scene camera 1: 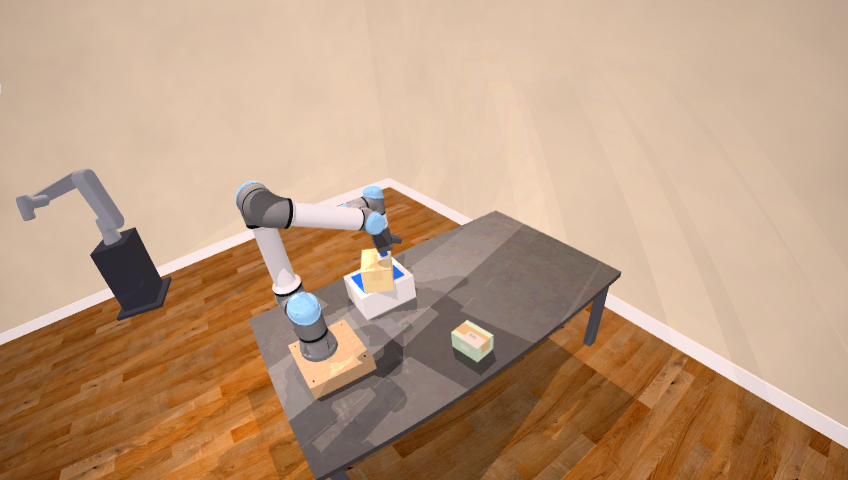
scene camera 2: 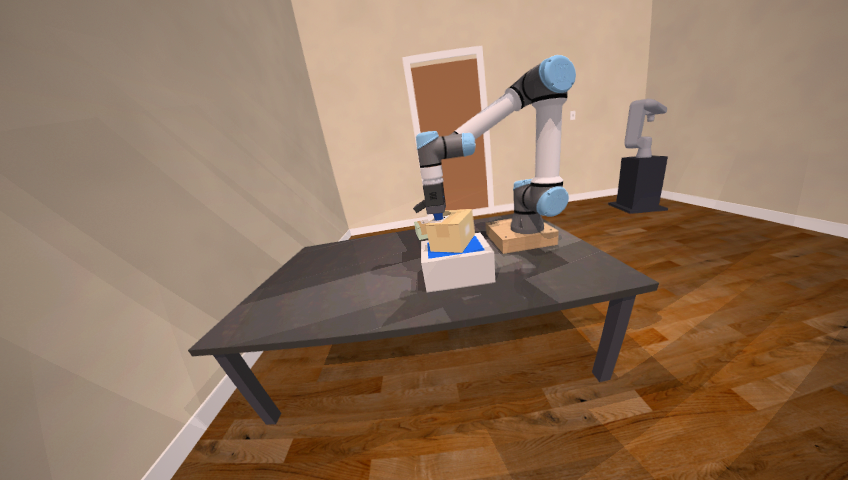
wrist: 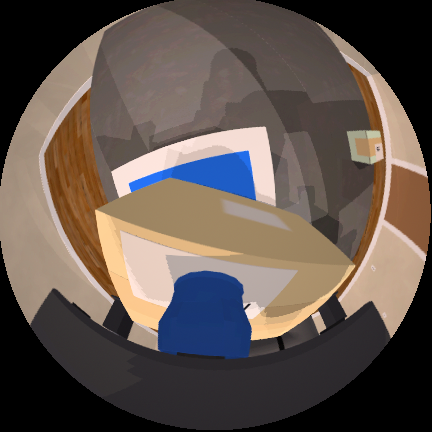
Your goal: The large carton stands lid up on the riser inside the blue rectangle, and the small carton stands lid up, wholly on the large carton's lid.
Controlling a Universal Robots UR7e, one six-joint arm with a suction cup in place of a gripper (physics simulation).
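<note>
My suction gripper [scene camera 1: 383, 254] [scene camera 2: 438, 217] [wrist: 206, 305] is shut on the large tan carton [scene camera 1: 376, 280] [scene camera 2: 451, 237] [wrist: 190, 212], its blue cup on the labelled top face. The carton is upright over the white riser [scene camera 1: 380, 304] [scene camera 2: 458, 273] [wrist: 270, 167] and turned relative to its edges. Blue rectangle [scene camera 1: 358, 279] [scene camera 2: 476, 245] [wrist: 222, 172] shows around the carton's base; the carton hides part of it. Whether the base touches the riser is hard to tell. The small pale green carton [scene camera 1: 461, 344] [scene camera 2: 420, 231] [wrist: 354, 145] stands apart on the table, orange tape and a label on top.
The dark table [scene camera 1: 476, 249] [scene camera 2: 309, 297] [wrist: 165, 75] carries the riser and the arm's wooden base block [scene camera 1: 339, 371] [scene camera 2: 526, 240]. The base block is beside the riser. A second grey arm on a black pedestal [scene camera 1: 127, 270] [scene camera 2: 641, 181] stands on the floor away from the table.
</note>
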